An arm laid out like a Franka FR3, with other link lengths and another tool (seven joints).
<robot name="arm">
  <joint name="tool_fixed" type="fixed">
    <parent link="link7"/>
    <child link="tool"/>
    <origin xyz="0.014 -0.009 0.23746" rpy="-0.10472 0 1.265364"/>
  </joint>
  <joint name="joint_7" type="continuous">
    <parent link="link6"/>
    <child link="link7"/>
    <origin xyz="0.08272 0 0" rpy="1.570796 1.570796 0"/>
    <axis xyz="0 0 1"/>
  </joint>
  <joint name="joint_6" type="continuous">
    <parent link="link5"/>
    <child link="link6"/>
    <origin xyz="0 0 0" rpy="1.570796 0 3.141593"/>
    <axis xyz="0 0 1"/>
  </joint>
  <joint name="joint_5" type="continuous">
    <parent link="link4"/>
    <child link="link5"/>
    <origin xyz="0.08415 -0.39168 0" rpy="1.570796 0 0"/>
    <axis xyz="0 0 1"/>
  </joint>
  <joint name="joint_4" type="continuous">
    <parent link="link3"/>
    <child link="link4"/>
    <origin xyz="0 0.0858 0" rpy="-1.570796 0 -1.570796"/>
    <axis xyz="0 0 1"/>
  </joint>
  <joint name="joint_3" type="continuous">
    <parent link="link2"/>
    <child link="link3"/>
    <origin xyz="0 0.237 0" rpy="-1.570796 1.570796 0"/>
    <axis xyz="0 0 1"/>
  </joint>
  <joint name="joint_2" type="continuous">
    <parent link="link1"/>
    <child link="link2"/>
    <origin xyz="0 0 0" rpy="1.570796 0 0"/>
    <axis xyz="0 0 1"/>
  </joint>
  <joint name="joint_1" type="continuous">
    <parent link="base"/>
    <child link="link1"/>
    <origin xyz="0 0 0.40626" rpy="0 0 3.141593"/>
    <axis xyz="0 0 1"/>
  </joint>
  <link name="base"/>
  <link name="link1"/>
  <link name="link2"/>
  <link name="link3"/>
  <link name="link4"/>
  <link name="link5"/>
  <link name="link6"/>
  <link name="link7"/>
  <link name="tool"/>
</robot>
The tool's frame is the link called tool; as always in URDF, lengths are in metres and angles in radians. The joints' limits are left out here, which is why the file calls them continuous.
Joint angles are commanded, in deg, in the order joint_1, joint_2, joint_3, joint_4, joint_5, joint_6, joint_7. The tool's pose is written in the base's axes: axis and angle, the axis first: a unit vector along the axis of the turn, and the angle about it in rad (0 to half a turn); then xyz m. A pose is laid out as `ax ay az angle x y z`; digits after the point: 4 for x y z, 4 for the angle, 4 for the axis.
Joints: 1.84 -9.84 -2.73 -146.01 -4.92 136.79 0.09
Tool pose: 0.9845 0.1749 0.0105 2.9864 0.4517 -0.0003 0.1929
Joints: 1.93 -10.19 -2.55 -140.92 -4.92 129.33 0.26
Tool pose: 0.9848 0.1733 -0.0075 2.9851 0.4617 -0.0010 0.2231
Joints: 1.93 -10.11 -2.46 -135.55 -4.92 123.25 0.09
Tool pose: 0.9849 0.1725 -0.0148 2.9818 0.4750 -0.0025 0.2554
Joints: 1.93 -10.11 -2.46 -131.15 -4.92 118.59 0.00
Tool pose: 0.9852 0.1706 -0.0175 2.9790 0.4850 -0.0041 0.2838
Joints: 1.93 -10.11 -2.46 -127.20 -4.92 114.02 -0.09
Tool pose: 0.9854 0.1689 -0.0232 2.9778 0.4905 -0.0056 0.3096
